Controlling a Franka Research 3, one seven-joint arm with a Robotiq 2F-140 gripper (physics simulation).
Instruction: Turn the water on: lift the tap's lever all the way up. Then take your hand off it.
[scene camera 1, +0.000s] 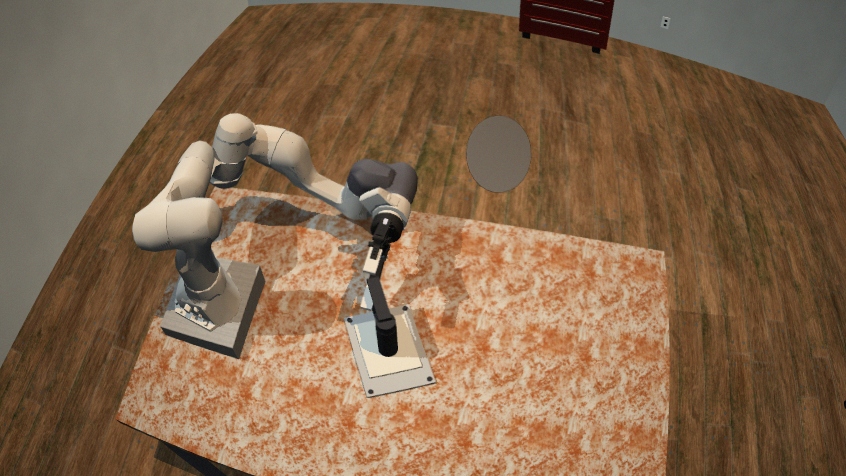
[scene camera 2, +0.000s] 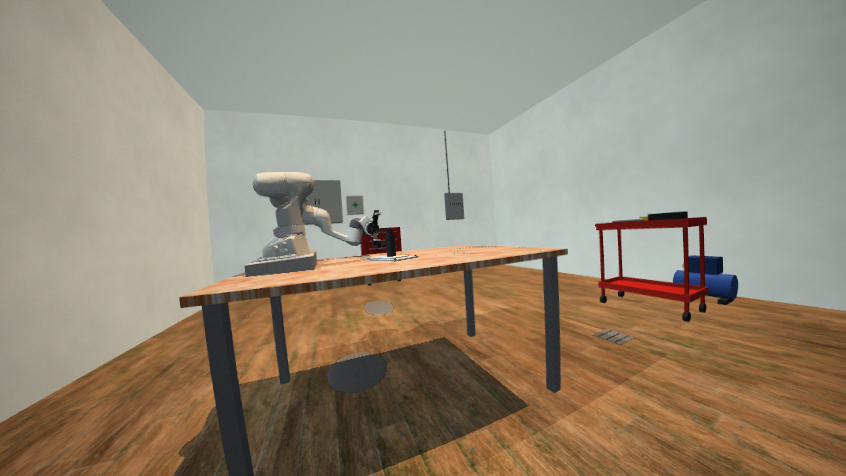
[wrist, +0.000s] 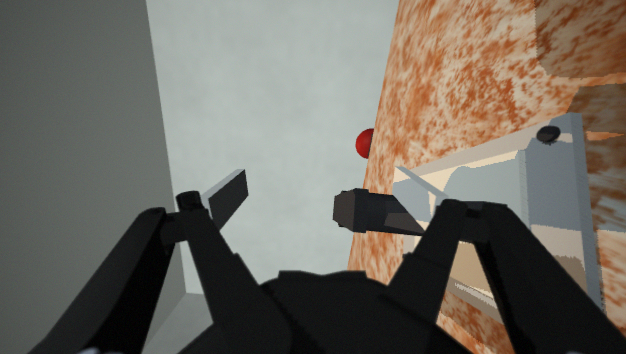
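My gripper (scene camera 1: 367, 291) is visible, also from the wrist (wrist: 319, 181). A black tap (scene camera 1: 386, 343) is present in the scene. A pale base plate (scene camera 1: 423, 376) is visible too, and the wrist view shows the plate as well (wrist: 559, 207).
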